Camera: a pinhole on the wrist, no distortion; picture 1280 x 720 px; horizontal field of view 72.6 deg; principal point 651.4 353.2 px. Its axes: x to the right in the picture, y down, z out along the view. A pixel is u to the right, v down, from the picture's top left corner.
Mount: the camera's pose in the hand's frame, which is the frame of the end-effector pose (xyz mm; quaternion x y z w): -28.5 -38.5 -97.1 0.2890 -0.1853 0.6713 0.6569
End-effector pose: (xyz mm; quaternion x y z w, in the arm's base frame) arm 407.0 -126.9 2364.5 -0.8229 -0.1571 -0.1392 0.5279
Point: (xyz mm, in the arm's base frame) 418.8 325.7 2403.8
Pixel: 977 304
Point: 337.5 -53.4 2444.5
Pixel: 738 455
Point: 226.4 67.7 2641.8
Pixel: 206 480
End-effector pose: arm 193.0 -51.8 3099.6 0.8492 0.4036 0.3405 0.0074
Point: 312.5 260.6 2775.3
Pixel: 949 298
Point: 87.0 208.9 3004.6
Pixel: 451 159
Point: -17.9 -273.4 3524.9
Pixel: behind the camera
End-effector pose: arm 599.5 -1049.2 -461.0 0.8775 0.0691 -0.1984 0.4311
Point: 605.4 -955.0 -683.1
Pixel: 487 36
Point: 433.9 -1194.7 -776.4
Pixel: 973 463
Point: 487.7 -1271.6 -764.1
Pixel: 1150 366
